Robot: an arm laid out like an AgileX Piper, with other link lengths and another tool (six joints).
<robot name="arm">
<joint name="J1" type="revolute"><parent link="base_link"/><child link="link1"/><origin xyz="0.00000 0.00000 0.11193" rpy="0.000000 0.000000 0.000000"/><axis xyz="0 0 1"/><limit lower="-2.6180" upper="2.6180"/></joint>
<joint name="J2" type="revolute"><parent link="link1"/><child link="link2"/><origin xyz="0.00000 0.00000 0.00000" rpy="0.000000 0.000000 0.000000"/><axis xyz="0 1 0"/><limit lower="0.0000" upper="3.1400"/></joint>
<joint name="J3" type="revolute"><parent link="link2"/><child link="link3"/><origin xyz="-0.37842 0.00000 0.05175" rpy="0.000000 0.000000 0.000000"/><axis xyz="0 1 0"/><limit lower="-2.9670" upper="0.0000"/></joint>
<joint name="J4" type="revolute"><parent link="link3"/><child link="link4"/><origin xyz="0.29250 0.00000 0.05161" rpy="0.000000 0.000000 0.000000"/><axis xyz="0.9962 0 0.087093"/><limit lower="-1.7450" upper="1.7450"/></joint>
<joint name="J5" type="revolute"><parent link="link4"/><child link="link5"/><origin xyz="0.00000 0.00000 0.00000" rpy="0.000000 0.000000 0.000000"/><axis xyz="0 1 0"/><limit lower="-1.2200" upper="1.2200"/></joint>
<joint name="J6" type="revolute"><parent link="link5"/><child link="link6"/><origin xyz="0.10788 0.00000 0.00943" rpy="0.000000 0.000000 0.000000"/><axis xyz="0.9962 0 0.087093"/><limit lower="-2.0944" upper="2.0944"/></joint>
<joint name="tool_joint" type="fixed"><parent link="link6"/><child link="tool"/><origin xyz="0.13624 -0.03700 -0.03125" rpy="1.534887 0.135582 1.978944"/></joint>
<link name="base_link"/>
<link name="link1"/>
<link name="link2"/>
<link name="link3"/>
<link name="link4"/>
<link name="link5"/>
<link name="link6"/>
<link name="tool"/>
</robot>
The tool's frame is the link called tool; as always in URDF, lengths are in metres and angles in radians.
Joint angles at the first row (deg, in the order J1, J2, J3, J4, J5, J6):
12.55, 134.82, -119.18, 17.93, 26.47, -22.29
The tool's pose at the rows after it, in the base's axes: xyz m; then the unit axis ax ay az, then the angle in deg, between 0 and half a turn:
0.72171, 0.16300, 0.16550, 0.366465, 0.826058, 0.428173, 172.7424
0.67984, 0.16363, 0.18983, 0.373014, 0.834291, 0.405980, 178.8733
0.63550, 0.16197, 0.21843, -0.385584, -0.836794, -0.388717, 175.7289
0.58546, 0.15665, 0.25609, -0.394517, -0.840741, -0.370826, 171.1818
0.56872, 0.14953, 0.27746, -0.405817, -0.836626, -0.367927, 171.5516
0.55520, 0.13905, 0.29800, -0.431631, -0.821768, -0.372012, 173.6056
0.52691, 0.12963, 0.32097, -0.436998, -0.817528, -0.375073, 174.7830
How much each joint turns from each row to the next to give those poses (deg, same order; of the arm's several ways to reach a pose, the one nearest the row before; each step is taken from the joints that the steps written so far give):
0.00, -4.13, 0.01, -0.17, 10.31, 0.12
0.00, -4.01, -0.01, -0.06, 10.49, 1.43
0.00, -4.18, 0.00, 0.00, 9.68, 2.46
0.00, -4.99, -0.05, -0.05, 9.80, 2.24
0.00, -2.52, 0.00, -1.32, 2.41, 2.29
0.00, -2.98, 1.14, -2.41, 0.11, 4.30
0.00, -5.32, 4.24, -0.91, 0.00, 1.20

